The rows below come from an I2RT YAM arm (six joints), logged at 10 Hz.
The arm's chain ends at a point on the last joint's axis. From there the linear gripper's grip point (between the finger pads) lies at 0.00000 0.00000 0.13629 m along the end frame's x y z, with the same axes.
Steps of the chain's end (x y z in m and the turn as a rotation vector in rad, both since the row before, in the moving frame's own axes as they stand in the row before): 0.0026, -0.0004, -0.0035, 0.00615, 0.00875, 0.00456; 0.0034, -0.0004, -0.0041, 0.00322, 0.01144, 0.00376; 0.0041, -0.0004, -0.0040, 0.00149, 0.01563, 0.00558; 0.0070, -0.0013, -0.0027, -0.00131, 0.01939, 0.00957; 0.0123, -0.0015, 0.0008, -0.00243, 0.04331, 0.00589; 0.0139, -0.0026, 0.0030, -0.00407, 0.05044, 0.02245; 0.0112, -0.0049, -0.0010, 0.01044, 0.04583, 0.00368; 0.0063, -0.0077, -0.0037, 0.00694, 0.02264, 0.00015; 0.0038, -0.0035, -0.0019, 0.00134, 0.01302, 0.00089; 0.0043, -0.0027, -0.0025, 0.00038, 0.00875, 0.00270; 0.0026, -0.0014, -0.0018, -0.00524, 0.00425, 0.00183
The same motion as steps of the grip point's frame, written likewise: 0.0038, -0.0012, -0.0035, 0.00615, 0.00875, 0.00456; 0.0050, -0.0008, -0.0041, 0.00322, 0.01144, 0.00376; 0.0062, -0.0006, -0.0040, 0.00149, 0.01563, 0.00558; 0.0096, -0.0011, -0.0027, -0.00131, 0.01939, 0.00957; 0.0182, -0.0012, 0.0007, -0.00243, 0.04331, 0.00589; 0.0208, -0.0020, 0.0028, -0.00407, 0.05044, 0.02245; 0.0174, -0.0063, -0.0012, 0.01044, 0.04583, 0.00368; 0.0094, -0.0086, -0.0037, 0.00694, 0.02264, 0.00015; 0.0056, -0.0037, -0.0019, 0.00134, 0.01302, 0.00089; 0.0055, -0.0028, -0.0025, 0.00038, 0.00875, 0.00270; 0.0032, -0.0007, -0.0018, -0.00524, 0.00425, 0.00183
